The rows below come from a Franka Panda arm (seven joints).
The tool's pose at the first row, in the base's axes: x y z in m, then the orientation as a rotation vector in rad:
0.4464 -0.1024 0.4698 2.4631 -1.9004 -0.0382
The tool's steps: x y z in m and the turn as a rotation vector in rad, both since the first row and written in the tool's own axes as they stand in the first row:
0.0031 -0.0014 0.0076 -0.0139 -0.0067 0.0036
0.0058 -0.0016 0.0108 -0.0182 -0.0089 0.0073
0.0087 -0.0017 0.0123 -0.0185 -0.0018 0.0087
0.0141 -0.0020 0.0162 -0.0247 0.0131 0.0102
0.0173 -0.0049 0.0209 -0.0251 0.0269 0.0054
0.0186 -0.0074 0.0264 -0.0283 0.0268 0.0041
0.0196 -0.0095 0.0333 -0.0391 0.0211 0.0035
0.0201 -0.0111 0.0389 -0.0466 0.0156 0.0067
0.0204 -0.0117 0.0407 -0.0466 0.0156 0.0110
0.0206 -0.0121 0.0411 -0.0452 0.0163 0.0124
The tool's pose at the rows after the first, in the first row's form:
0.4483 -0.1051 0.4621 2.4538 -1.9005 -0.0594
0.4490 -0.1077 0.4589 2.4485 -1.9037 -0.0661
0.4498 -0.1105 0.4574 2.4438 -1.9026 -0.0575
0.4513 -0.1157 0.4535 2.4317 -1.8955 -0.0449
0.4547 -0.1181 0.4487 2.4298 -1.8842 -0.0285
0.4573 -0.1188 0.4431 2.4291 -1.8811 -0.0316
0.4593 -0.1193 0.4361 2.4254 -1.8772 -0.0486
0.4608 -0.1194 0.4305 2.4200 -1.8795 -0.0622
0.4613 -0.1195 0.4287 2.4159 -1.8847 -0.0621
0.4618 -0.1196 0.4282 2.4151 -1.8868 -0.0599

